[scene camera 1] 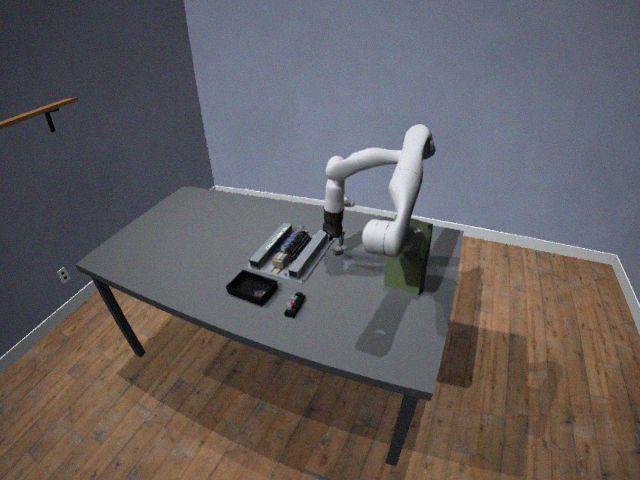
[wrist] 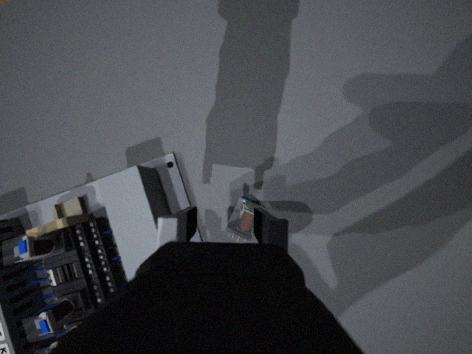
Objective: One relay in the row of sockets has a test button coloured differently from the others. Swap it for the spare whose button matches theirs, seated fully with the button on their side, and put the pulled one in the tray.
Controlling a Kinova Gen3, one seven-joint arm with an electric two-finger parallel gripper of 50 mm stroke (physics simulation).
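Pixels of known places: gripper, between the fingertips: (scene camera 1: 335, 242) (wrist: 225, 219); arm's base, origin of its link: (scene camera 1: 408, 236).
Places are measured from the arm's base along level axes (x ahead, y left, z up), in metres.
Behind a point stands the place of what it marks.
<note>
A clear-cased relay (scene camera 1: 338, 251) @[y -0.046, x 0.307, z -0.194 m] (wrist: 246, 221) @[y -0.055, x 0.313, z -0.191 m] with a blue button lies on the table beside the socket panel. My gripper (scene camera 1: 336, 239) @[y -0.064, x 0.330, z -0.167 m] (wrist: 225, 219) @[y -0.064, x 0.330, z -0.167 m] is open and empty above it, pointing down; in the wrist view the relay shows between the fingertips, nearer the right one. The row of sockets (scene camera 1: 294, 244) @[y 0.024, x 0.478, z -0.170 m] holds relays with blue buttons; two of these relays (wrist: 41, 246) @[y -0.071, x 0.493, z -0.152 m] (wrist: 61, 311) @[y -0.011, x 0.487, z -0.153 m] show in the wrist view, and the socket (wrist: 64, 274) @[y -0.035, x 0.506, z -0.181 m] between them looks empty. The black tray (scene camera 1: 238, 294) @[y 0.361, x 0.502, z -0.195 m] holds a small clear relay (scene camera 1: 259, 292) @[y 0.317, x 0.433, z -0.188 m], its button colour too small to tell.
A dark holder (scene camera 1: 294, 304) @[y 0.298, x 0.290, z -0.195 m] with green and red buttoned pieces stands right of the tray. Grey ducts (scene camera 1: 271, 244) @[y 0.068, x 0.568, z -0.171 m] (scene camera 1: 309, 254) @[y 0.055, x 0.383, z -0.169 m] (wrist: 122, 200) @[y -0.098, x 0.422, z -0.169 m] flank the sockets. A green upright board (scene camera 1: 405, 268) @[y 0.038, x -0.014, z -0.107 m] stands at the arm's base.
</note>
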